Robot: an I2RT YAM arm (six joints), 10 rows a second.
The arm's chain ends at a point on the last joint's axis. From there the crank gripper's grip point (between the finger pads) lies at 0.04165 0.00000 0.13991 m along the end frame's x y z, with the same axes.
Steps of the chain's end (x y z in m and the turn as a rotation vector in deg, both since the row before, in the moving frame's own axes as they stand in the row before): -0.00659 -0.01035 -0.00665 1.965 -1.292 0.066; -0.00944 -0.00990 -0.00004 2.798 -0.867 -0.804; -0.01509 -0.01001 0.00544 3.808 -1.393 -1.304; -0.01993 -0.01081 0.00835 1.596 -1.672 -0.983; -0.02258 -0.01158 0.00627 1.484 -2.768 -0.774
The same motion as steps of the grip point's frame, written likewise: -0.00975 -0.01512 -0.00583 1.965 -1.292 0.066; -0.01161 -0.01731 0.00039 2.798 -0.867 -0.804; -0.01862 -0.02024 0.00607 3.808 -1.393 -1.304; -0.02407 -0.01540 0.00944 1.596 -1.672 -0.983; -0.02941 -0.01574 0.00806 1.484 -2.768 -0.774
